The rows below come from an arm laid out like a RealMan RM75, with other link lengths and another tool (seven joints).
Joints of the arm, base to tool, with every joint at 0 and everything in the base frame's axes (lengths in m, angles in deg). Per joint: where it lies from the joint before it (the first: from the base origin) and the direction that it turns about. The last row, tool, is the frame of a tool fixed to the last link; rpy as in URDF.
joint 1: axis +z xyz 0 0 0.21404
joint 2: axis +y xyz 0 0 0
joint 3: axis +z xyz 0 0 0.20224
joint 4: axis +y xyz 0 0 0
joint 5: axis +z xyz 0 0 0.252
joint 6: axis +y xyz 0 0 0
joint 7: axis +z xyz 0 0 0.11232
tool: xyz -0.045 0.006 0.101 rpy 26.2 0 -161.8
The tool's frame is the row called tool.
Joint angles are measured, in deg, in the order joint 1, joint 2, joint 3, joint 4, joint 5, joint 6, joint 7. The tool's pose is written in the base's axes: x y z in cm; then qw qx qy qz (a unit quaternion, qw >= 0). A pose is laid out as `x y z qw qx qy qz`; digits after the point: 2 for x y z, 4 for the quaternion.
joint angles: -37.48, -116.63, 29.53, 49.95, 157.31, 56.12, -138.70
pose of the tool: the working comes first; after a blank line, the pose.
Where each joint sits with the arm in this pose, in the base's axes (m; each line is computed from the numbers above, not from the rounded line before):
joint 1: 0.0000 0.0000 0.2140
joint 2: 0.0000 0.0000 0.2140
joint 3: -0.1435 0.1100 0.1234
joint 4: -0.1435 0.1100 0.1234
joint 5: -0.2603 0.3194 0.2007
joint 6: -0.2603 0.3194 0.2007
joint 7: -0.3102 0.3925 0.1315
the tool: -0.3668 0.4241 0.0418

-36.68 42.41 4.18 0.0640 -0.4389 0.8613 0.2478
